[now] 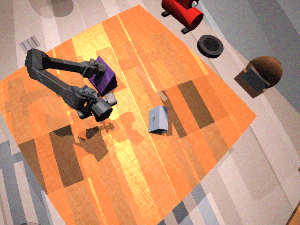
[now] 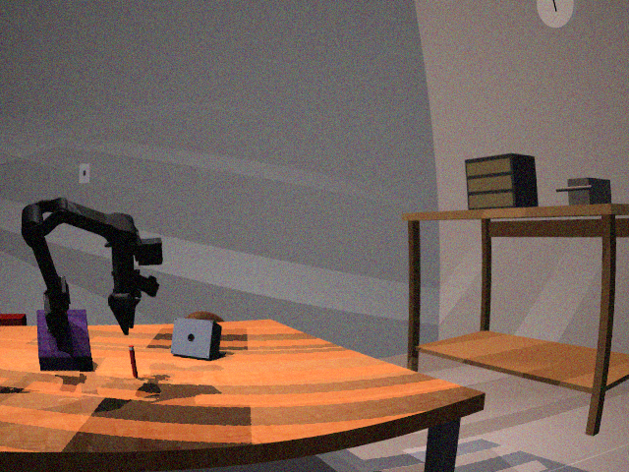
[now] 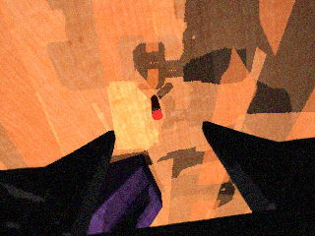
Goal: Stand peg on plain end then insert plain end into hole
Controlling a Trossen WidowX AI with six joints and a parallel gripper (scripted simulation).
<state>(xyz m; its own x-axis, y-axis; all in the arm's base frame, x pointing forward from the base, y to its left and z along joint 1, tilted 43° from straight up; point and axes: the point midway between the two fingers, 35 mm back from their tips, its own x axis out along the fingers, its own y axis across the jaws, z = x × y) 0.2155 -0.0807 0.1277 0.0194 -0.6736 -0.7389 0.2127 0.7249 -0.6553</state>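
Right now my gripper tip is 6 cm above the dark red peg. Also, from my gripper tip: grey-blue sloped panel (23 cm to the left, 21 cm ahead, 7 cm below).
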